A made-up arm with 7 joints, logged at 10 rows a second.
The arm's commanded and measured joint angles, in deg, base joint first. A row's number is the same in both.
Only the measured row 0 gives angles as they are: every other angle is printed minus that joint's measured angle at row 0.
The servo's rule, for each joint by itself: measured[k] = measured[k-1] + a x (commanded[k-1-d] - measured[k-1]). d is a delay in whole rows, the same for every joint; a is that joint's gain. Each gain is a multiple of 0.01, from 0.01 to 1. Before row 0 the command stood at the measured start. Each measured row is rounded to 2 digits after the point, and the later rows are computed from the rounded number. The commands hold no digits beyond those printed.
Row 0, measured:
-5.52, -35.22, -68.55, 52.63, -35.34, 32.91, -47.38
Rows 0 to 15, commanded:
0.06, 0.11, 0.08, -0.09, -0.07, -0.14, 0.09
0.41, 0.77, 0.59, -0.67, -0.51, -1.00, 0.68
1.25, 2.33, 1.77, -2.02, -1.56, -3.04, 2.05
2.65, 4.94, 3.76, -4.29, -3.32, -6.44, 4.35
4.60, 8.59, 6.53, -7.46, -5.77, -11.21, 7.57
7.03, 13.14, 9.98, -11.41, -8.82, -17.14, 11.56
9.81, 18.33, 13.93, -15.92, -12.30, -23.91, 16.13
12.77, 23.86, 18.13, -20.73, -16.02, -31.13, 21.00
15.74, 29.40, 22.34, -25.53, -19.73, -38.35, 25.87
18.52, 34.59, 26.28, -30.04, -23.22, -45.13, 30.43
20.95, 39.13, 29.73, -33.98, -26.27, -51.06, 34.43
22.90, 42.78, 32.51, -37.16, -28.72, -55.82, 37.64
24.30, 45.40, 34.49, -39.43, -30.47, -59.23, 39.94
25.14, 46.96, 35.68, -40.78, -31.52, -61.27, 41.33
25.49, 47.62, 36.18, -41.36, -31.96, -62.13, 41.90
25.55, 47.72, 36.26, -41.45, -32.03, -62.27, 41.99
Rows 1 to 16, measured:
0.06, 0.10, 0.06, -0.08, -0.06, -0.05, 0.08
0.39, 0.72, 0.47, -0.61, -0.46, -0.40, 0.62
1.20, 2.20, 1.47, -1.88, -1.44, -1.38, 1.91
2.56, 4.72, 3.23, -4.05, -3.11, -3.25, 4.11
4.48, 8.28, 5.77, -7.12, -5.48, -6.20, 7.22
6.88, 12.75, 9.01, -10.98, -8.45, -10.25, 11.13
9.63, 17.88, 12.80, -15.43, -11.88, -15.30, 15.63
12.58, 23.38, 16.90, -20.20, -15.56, -21.16, 20.46
15.55, 28.92, 21.09, -25.00, -19.27, -27.52, 25.33
18.34, 34.14, 25.09, -29.54, -22.79, -34.04, 29.92
20.79, 38.73, 28.66, -33.54, -25.89, -40.34, 33.98
22.77, 42.46, 31.62, -36.80, -28.41, -46.07, 37.27
24.21, 45.16, 33.83, -39.17, -30.24, -50.94, 39.67
25.08, 46.82, 35.25, -40.62, -31.38, -54.76, 41.16
25.47, 47.56, 35.97, -41.29, -31.90, -57.49, 41.83
25.55, 47.71, 36.19, -41.43, -32.02, -59.26, 41.97
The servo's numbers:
d 0
a 0.94 0.92 0.77 0.90 0.89 0.37 0.90

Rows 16 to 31, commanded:
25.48, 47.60, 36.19, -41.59, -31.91, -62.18, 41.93
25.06, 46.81, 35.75, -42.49, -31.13, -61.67, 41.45
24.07, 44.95, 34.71, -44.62, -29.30, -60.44, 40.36
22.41, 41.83, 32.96, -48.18, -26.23, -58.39, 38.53
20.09, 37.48, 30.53, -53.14, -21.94, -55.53, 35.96
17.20, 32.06, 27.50, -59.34, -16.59, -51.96, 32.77
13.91, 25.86, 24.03, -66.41, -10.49, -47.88, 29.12
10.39, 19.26, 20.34, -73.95, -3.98, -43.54, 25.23
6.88, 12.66, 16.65, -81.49, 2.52, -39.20, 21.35
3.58, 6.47, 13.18, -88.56, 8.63, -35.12, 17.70
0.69, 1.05, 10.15, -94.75, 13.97, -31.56, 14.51
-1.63, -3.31, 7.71, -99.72, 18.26, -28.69, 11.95
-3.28, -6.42, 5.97, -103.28, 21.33, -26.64, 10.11
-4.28, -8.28, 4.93, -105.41, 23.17, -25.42, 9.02
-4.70, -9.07, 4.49, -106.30, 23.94, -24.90, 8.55
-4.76, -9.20, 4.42, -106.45, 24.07, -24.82, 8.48
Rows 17 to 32, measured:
25.48, 47.61, 36.19, -41.57, -31.92, -60.34, 41.93
25.09, 46.87, 35.85, -42.40, -31.22, -60.83, 41.50
24.13, 45.10, 34.97, -44.40, -29.51, -60.69, 40.47
22.51, 42.09, 33.42, -47.80, -26.59, -59.84, 38.72
20.24, 37.85, 31.19, -52.61, -22.45, -58.25, 36.24
17.38, 32.52, 28.35, -58.67, -17.23, -55.92, 33.12
14.12, 26.39, 25.02, -65.64, -11.23, -52.95, 29.52
10.61, 19.83, 21.42, -73.12, -4.78, -49.47, 25.66
7.10, 13.23, 17.75, -80.65, 1.72, -45.67, 21.78
3.79, 7.01, 14.23, -87.77, 7.87, -41.77, 18.11
0.88, 1.53, 11.09, -94.05, 13.30, -37.99, 14.87
-1.48, -2.92, 8.49, -99.15, 17.71, -34.55, 12.24
-3.17, -6.14, 6.55, -102.87, 20.93, -31.62, 10.32
-4.21, -8.11, 5.30, -105.16, 22.92, -29.33, 9.15
-4.67, -8.99, 4.68, -106.19, 23.83, -27.69, 8.61
-4.75, -9.18, 4.48, -106.42, 24.04, -26.63, 8.49

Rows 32 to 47, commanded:
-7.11, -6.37, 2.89, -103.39, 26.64, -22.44, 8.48
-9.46, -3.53, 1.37, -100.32, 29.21, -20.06, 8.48
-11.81, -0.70, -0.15, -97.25, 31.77, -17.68, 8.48
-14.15, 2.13, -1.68, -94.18, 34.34, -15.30, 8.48
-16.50, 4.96, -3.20, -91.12, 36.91, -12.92, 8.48
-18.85, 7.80, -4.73, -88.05, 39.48, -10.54, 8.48
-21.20, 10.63, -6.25, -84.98, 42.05, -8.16, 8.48
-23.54, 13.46, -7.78, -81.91, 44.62, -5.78, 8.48
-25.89, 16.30, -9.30, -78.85, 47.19, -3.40, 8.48
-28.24, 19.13, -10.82, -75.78, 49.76, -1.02, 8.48
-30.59, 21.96, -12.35, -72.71, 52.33, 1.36, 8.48
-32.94, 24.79, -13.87, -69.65, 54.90, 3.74, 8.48
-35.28, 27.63, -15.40, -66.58, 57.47, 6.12, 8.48
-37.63, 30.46, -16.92, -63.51, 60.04, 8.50, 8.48
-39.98, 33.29, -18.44, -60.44, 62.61, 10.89, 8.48
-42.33, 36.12, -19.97, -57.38, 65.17, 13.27, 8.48
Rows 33 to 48, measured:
-6.97, -6.59, 3.26, -103.69, 26.35, -25.08, 8.48
-9.31, -3.77, 1.80, -100.66, 28.90, -23.22, 8.48
-11.66, -0.95, 0.30, -97.59, 31.45, -21.17, 8.48
-14.00, 1.88, -1.22, -94.52, 34.02, -19.00, 8.48
-16.35, 4.71, -2.74, -91.46, 36.59, -16.75, 8.48
-18.70, 7.55, -4.27, -88.39, 39.16, -14.45, 8.48
-21.05, 10.38, -5.79, -85.32, 41.73, -12.12, 8.48
-23.39, 13.21, -7.32, -82.25, 44.30, -9.77, 8.48
-25.74, 16.05, -8.84, -79.19, 46.87, -7.41, 8.48
-28.09, 18.88, -10.36, -76.12, 49.44, -5.05, 8.48
-30.44, 21.71, -11.89, -73.05, 52.01, -2.68, 8.48
-32.79, 24.54, -13.41, -69.99, 54.58, -0.30, 8.48
-35.13, 27.38, -14.94, -66.92, 57.15, 2.08, 8.48
-37.48, 30.21, -16.46, -63.85, 59.72, 4.46, 8.48
-39.83, 33.04, -17.98, -60.78, 62.29, 6.84, 8.48
-42.18, 35.87, -19.51, -57.72, 64.85, 9.22, 8.48

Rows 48 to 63, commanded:
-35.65, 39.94, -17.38, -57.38, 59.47, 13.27, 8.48
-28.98, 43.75, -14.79, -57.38, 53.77, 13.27, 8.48
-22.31, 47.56, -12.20, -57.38, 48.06, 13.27, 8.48
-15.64, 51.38, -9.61, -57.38, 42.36, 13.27, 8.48
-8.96, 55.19, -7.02, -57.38, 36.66, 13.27, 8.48
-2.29, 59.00, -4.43, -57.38, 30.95, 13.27, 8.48
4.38, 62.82, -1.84, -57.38, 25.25, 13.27, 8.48
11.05, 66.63, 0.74, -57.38, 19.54, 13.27, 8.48
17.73, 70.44, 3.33, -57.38, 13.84, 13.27, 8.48
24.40, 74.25, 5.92, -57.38, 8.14, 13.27, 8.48
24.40, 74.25, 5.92, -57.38, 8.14, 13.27, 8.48
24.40, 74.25, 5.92, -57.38, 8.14, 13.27, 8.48
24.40, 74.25, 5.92, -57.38, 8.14, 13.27, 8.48
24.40, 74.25, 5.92, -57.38, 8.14, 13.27, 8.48
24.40, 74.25, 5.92, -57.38, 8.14, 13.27, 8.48
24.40, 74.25, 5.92, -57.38, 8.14, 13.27, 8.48
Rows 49 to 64, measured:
-36.04, 39.61, -17.87, -57.41, 60.06, 10.72, 8.48
-29.40, 43.42, -15.50, -57.38, 54.46, 11.66, 8.48
-22.74, 47.23, -12.96, -57.38, 48.76, 12.26, 8.48
-16.07, 51.05, -10.38, -57.38, 43.06, 12.63, 8.48
-9.39, 54.86, -7.79, -57.38, 37.36, 12.87, 8.48
-2.72, 58.67, -5.20, -57.38, 31.66, 13.02, 8.48
3.95, 62.49, -2.61, -57.38, 25.96, 13.11, 8.48
10.62, 66.30, -0.03, -57.38, 20.25, 13.17, 8.48
17.30, 70.11, 2.56, -57.38, 14.55, 13.21, 8.48
23.97, 73.92, 5.15, -57.38, 8.85, 13.23, 8.48
24.37, 74.22, 5.74, -57.38, 8.22, 13.24, 8.48
24.40, 74.25, 5.88, -57.38, 8.15, 13.25, 8.48
24.40, 74.25, 5.91, -57.38, 8.14, 13.26, 8.48
24.40, 74.25, 5.92, -57.38, 8.14, 13.26, 8.48
24.40, 74.25, 5.92, -57.38, 8.14, 13.26, 8.48
24.40, 74.25, 5.92, -57.38, 8.14, 13.26, 8.48

